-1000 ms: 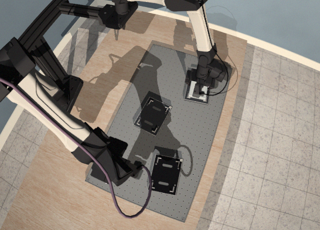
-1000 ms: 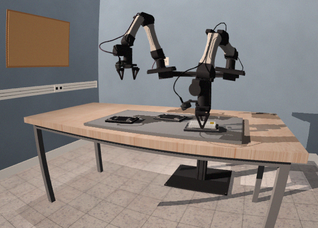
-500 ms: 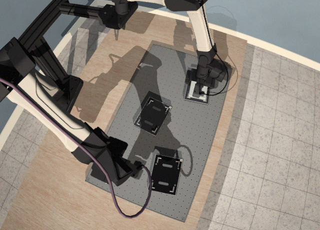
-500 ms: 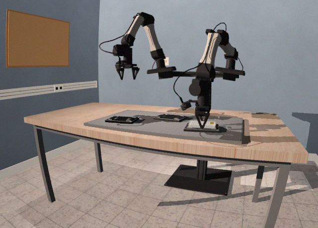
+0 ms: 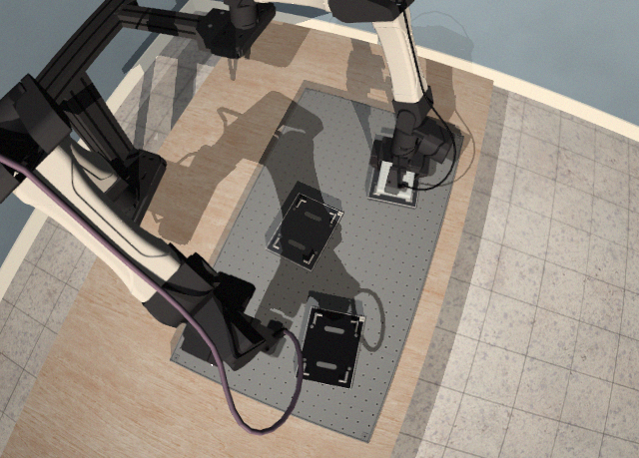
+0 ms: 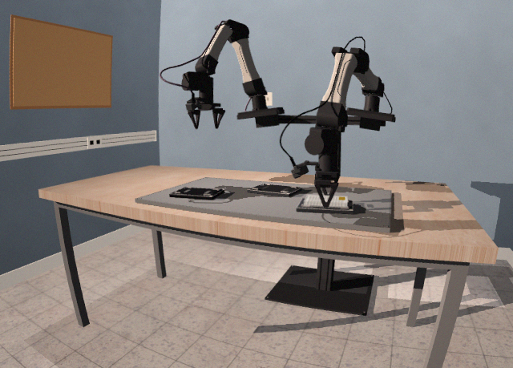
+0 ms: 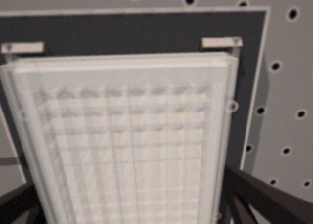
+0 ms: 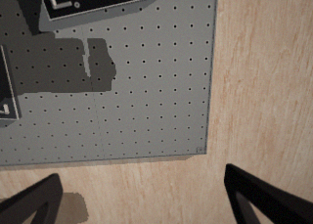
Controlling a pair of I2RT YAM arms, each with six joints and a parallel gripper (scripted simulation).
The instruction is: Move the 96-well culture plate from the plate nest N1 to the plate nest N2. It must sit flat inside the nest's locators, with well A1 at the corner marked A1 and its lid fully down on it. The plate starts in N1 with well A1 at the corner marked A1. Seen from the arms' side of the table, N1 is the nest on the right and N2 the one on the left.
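Now: left hand right at the 96-well plate. Also, from my left hand: perforated board 22 cm to the right, 9 cm behind, 3 cm below; then A1 mark 16 cm to the right, 9 cm behind, 1 cm below.
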